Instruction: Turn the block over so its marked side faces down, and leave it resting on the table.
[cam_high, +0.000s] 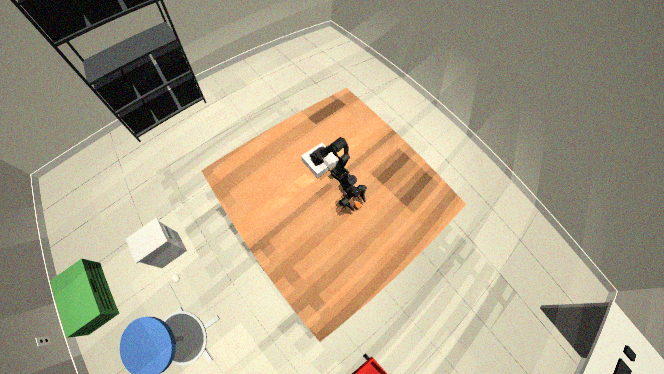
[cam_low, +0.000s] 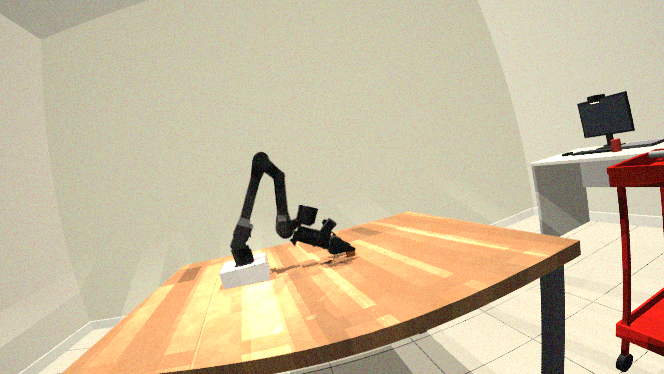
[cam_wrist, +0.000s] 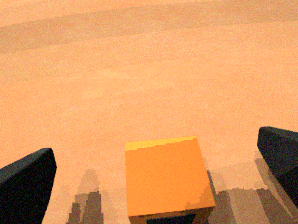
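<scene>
Now: gripper tip 20 mm past the orange block and 10 mm above it.
</scene>
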